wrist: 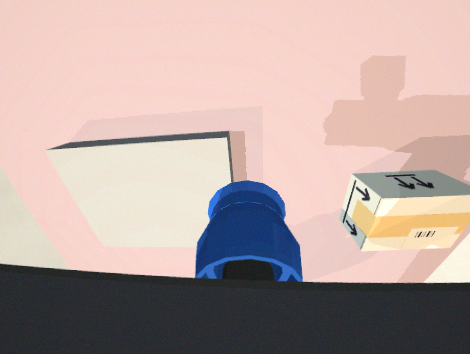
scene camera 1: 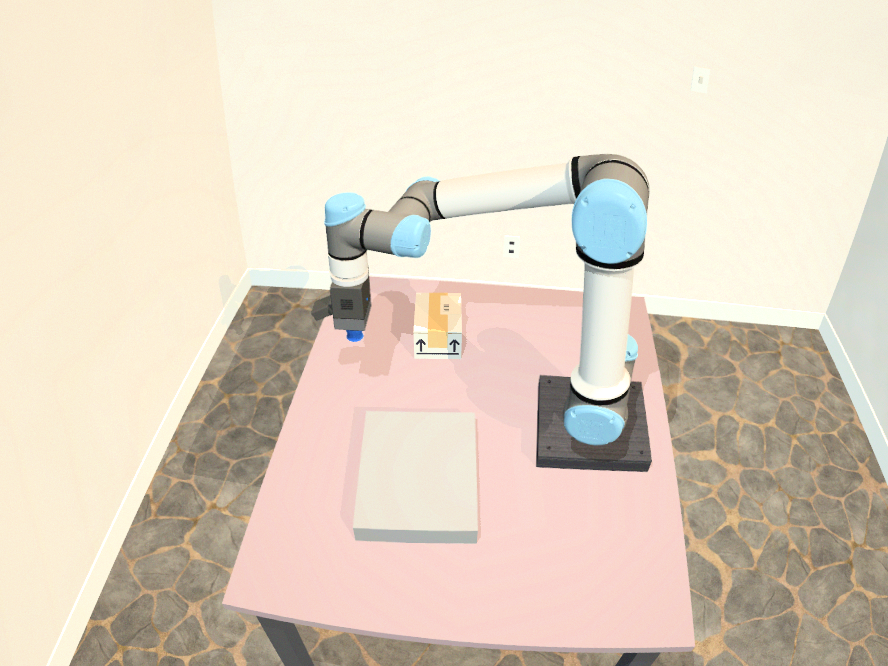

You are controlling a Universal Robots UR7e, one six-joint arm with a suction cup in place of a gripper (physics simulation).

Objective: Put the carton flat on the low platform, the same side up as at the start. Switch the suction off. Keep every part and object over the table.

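Places are measured from the arm's base along level axes (x ahead, y left, z up), in metres.
Pixels of known places: hand, its tool point: point(wrist: 246, 214) point(scene camera 1: 354, 336).
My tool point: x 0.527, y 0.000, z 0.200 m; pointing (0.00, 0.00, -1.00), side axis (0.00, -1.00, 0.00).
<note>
For each thing: its top centre in the pictures, then the offset to it from my tool point. Level surfaces: height alone.
- carton, centre of its top: point(wrist: 420, 225) point(scene camera 1: 438, 311) 0.153 m down, 0.147 m back, 0.295 m right
- low platform, centre of its top: point(scene camera 1: 417, 467) point(wrist: 150, 204) 0.191 m down, 0.144 m back, 0.179 m left
- pink table, height of its surface: 0.240 m down
The carton point(scene camera 1: 437, 320) point(wrist: 400, 224) is a white box with an orange tape band and a barcode label. It stands on the pink table near the back edge, with the black arrows on its front face pointing up. The low platform point(scene camera 1: 418, 469) point(wrist: 150, 195) is a flat pale grey slab nearer the front of the table, apart from the carton. My gripper, a blue suction cup point(scene camera 1: 355, 336) point(wrist: 246, 200), is open with no object on it. It hangs above the table's back left part, to the left of the carton in the scene view.
The arm's dark base plate point(scene camera 1: 555, 455) stands at the right side of the pink table point(scene camera 1: 301, 559). The upper arm rises from it and the forearm spans high over the back of the table. The table's left edge runs close to the suction cup in the scene view.
</note>
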